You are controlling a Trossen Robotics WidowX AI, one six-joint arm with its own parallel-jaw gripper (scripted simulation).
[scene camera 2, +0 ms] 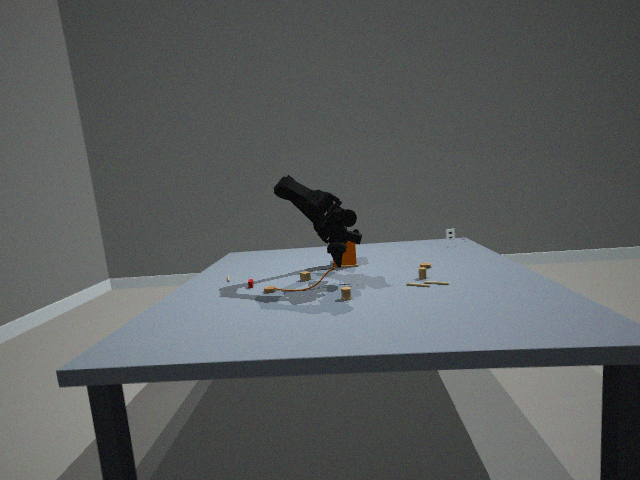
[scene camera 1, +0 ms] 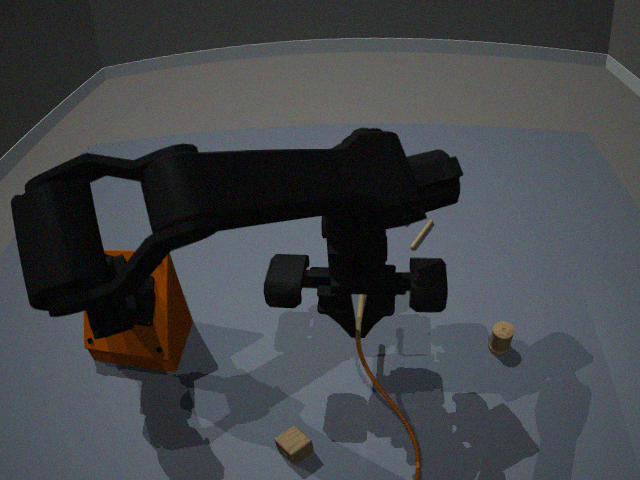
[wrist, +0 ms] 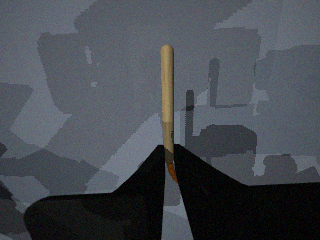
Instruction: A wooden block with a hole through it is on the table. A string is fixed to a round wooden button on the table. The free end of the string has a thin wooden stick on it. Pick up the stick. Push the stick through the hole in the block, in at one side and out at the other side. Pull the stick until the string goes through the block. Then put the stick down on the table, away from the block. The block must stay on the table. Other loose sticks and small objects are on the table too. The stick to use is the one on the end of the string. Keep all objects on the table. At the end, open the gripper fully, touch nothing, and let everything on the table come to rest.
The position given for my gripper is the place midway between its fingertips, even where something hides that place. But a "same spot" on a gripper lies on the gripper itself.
my gripper: scene camera 2 339,267; scene camera 1; wrist
same spot on my gripper: (wrist: pixel 210 197) = (scene camera 1: pixel 366 294)
